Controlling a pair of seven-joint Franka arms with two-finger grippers.
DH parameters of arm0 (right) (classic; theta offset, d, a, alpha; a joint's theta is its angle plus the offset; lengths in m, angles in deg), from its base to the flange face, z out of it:
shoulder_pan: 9.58 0.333 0 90
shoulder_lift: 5.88 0 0 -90
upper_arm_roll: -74.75 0.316 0.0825 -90
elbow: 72.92 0 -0.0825 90
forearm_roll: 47.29 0.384 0 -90
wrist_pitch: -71.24 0 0.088 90
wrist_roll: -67.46 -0.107 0 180
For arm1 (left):
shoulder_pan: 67.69 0.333 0 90
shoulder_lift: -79.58 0 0 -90
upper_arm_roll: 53.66 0.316 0.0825 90
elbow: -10.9 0 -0.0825 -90
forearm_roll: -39.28 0.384 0 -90
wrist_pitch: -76.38 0 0.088 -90
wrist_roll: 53.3 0.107 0 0
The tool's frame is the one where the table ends.
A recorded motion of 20 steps. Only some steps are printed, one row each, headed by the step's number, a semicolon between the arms.
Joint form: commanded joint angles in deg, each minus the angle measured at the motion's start. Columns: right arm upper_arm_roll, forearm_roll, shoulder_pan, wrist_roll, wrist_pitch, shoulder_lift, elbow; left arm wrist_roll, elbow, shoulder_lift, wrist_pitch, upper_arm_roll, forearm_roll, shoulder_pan.
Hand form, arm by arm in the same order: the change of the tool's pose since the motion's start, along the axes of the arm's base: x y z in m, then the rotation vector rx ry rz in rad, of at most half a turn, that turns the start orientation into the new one. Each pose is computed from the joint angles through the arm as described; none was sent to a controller.
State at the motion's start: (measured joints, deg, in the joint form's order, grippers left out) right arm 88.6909 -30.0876 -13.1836 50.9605 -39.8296 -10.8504 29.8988; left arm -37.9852 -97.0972 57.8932 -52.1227 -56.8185 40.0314 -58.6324
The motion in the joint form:
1: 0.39 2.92 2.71 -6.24 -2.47 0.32 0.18; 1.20 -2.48 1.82 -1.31 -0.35 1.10 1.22
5: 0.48 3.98 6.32 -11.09 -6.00 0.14 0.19; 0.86 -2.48 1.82 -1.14 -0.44 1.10 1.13
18: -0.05 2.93 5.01 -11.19 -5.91 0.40 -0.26; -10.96 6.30 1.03 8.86 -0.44 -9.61 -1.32
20: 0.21 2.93 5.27 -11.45 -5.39 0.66 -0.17; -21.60 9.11 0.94 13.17 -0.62 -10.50 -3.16
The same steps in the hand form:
1: -0.0048 0.0335 0.0067 0.0547 0.0030 -0.0781; -0.0104 0.0087 0.0030 0.0149 -0.0101 -0.0185
5: -0.0095 0.0704 0.0109 0.0860 -0.0148 -0.1191; -0.0105 0.0068 0.0028 0.0141 -0.0072 -0.0156
18: -0.0035 0.0514 0.0169 0.0714 -0.0318 -0.1461; 0.0152 -0.0251 0.0478 -0.1402 0.0316 0.2490
20: -0.0070 0.0566 0.0179 0.0701 -0.0246 -0.1383; 0.0197 -0.0493 0.0633 -0.1495 0.0797 0.3974

